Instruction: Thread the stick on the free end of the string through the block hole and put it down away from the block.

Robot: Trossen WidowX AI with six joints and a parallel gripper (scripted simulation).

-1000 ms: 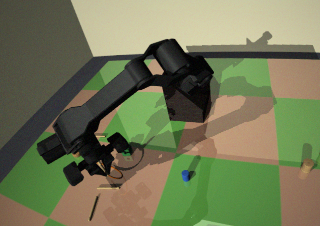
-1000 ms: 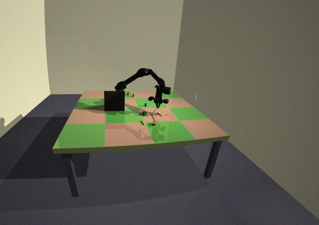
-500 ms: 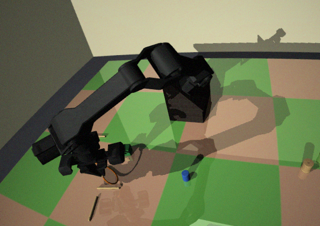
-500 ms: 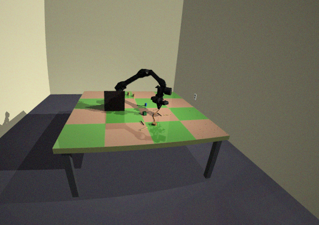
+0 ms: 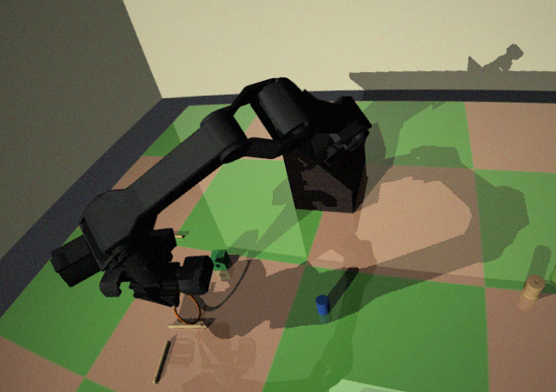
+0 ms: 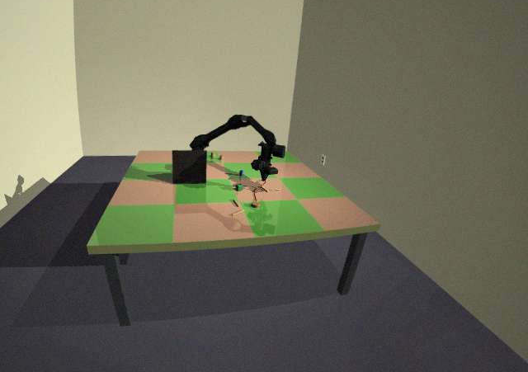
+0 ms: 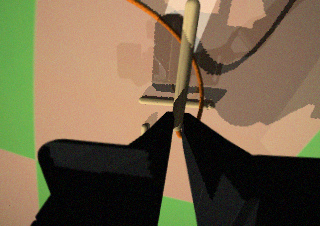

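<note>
Right now my gripper tip is 140 mm past the green block, 40 mm above it and 20 mm to the right of it. From my gripper tip the other things lie so: thin stick (20 mm behind); round wooden button (190 mm to the right, 110 mm behind, 50 mm below); blue cylinder (250 mm to the left, 60 mm behind, 40 mm below).
</note>
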